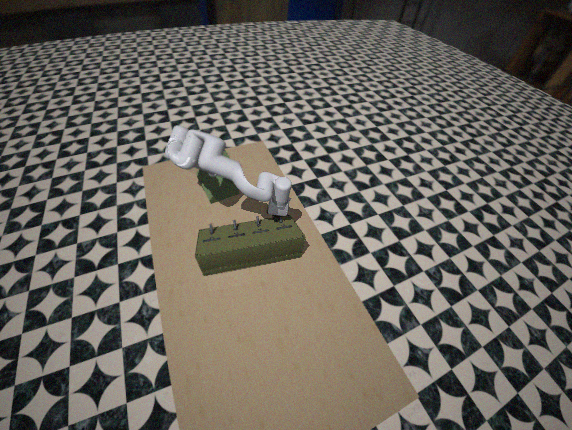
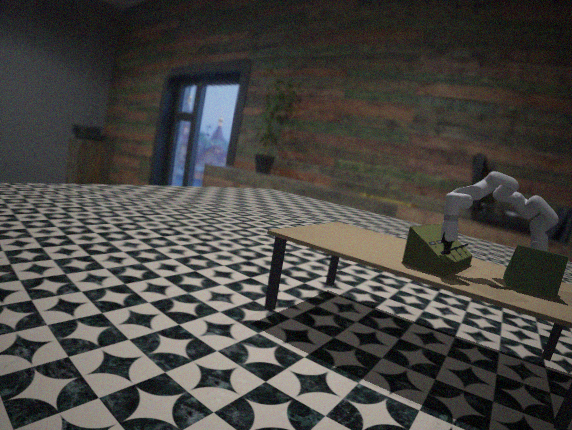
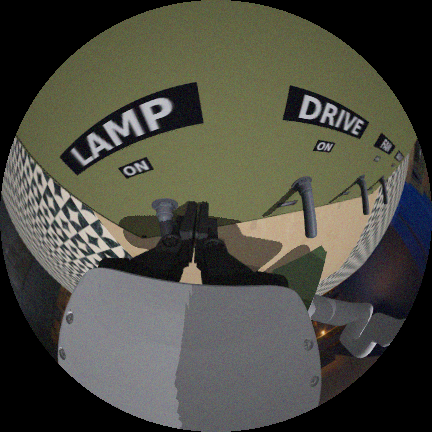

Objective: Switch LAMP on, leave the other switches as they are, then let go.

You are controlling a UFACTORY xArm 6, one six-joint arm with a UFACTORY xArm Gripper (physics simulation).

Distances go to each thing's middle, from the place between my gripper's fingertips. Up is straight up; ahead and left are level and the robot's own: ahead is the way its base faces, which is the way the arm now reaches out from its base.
I see the green switch box (image 2: 423, 250) 18 cm to the right of my hand, 3 cm ahead of it and 1 cm below it.
